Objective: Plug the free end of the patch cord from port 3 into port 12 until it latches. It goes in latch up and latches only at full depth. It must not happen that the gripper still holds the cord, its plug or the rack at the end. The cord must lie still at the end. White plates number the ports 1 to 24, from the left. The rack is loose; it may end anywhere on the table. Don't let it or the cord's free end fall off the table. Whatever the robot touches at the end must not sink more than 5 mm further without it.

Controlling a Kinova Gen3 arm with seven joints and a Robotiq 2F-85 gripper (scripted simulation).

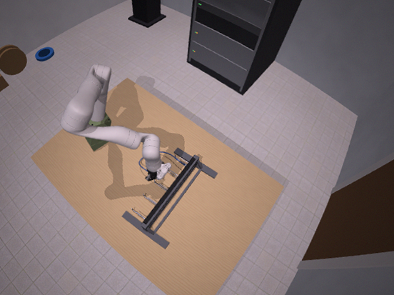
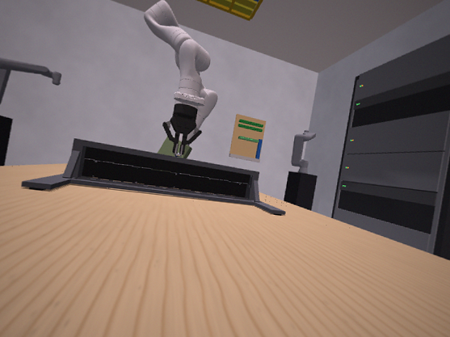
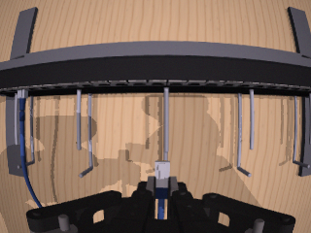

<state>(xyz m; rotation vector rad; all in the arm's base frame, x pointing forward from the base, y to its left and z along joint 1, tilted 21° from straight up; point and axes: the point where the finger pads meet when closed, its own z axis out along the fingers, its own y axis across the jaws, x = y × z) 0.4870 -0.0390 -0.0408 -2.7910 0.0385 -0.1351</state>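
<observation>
My gripper is now 10 mm short of the plug and 10 mm above it.
</observation>
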